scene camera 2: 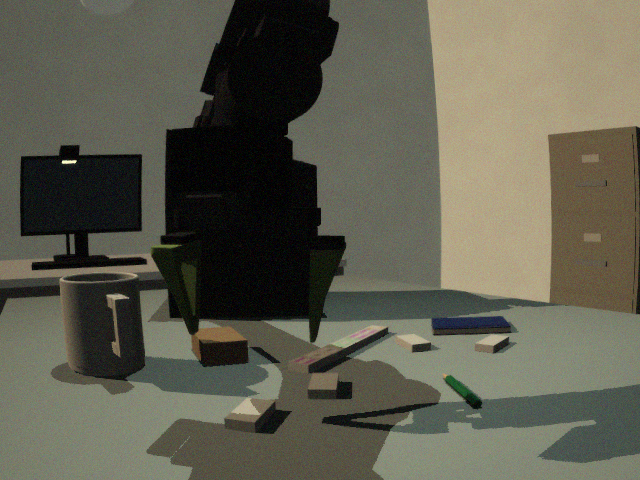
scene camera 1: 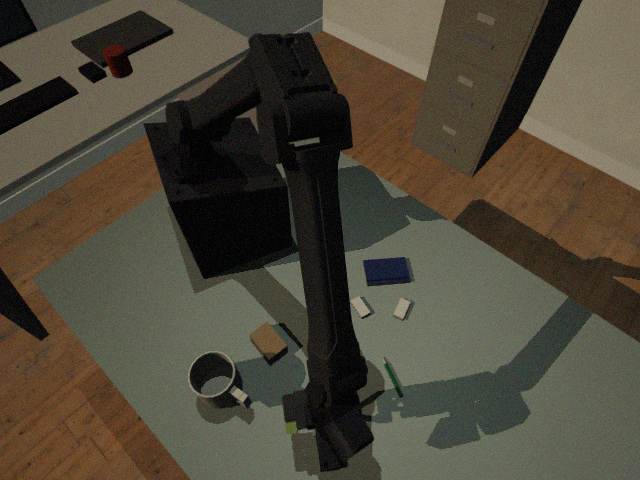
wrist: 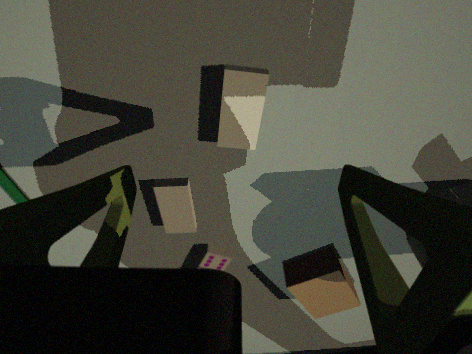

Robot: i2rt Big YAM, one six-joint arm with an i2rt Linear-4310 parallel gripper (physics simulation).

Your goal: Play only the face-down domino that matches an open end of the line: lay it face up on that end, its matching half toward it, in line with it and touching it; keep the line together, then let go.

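Places are measured from the arm's base along level axes (x ahead, y left, z up), in centimetres.
Pixels of known places: gripper, between the fingertips: (scene camera 2: 251, 337) (wrist: 237, 176); arm's base, origin of its link: (scene camera 1: 192, 164).
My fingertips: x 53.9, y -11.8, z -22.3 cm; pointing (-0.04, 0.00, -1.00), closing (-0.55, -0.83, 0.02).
Note:
Ahead of a thing's pixels: the offset from my fingertips to its middle.
The domino line (scene camera 2: 338, 349) (wrist: 216, 261) lies face up and slanting; magenta pips show on its near end, and the arm hides it in scene camera 1. Four... several pale face-down dominoes lie apart from it: one {dy +8.5, dx -4.3, dz -6.7 cm} (scene camera 2: 324, 384) (wrist: 176, 210) close to the near end, one {dy -0.4, dx -0.1, dz -6.7 cm} (scene camera 2: 250, 414) (wrist: 242, 112) farther front, partly sunlit, and two beyond the line, a left one {dy +25.7, dx -12.8, dz -6.7 cm} (scene camera 1: 360, 306) (scene camera 2: 413, 342) and a right one {dy +32.9, dx -5.4, dz -6.7 cm} (scene camera 1: 402, 308) (scene camera 2: 492, 343). My gripper (scene camera 2: 253, 336) (wrist: 237, 176) is open and empty, raised above the table; in the wrist view both nearer dominoes show between or ahead of its fingers.
A grey mug {dy -10.7, dx -18.8, dz -2.0 cm} (scene camera 1: 212, 379) (scene camera 2: 100, 325) and a tan block {dy +3.1, dx -21.1, dz -5.9 cm} (scene camera 1: 268, 341) (scene camera 2: 220, 346) (wrist: 324, 295) stand left of the line. A blue book {dy +38.2, dx -15.2, dz -6.7 cm} (scene camera 1: 386, 271) (scene camera 2: 470, 325) lies behind the two far dominoes. A green pencil {dy +18.6, dx +3.8, dz -6.8 cm} (scene camera 1: 392, 377) (scene camera 2: 462, 391) (wrist: 12, 186) lies to the right.

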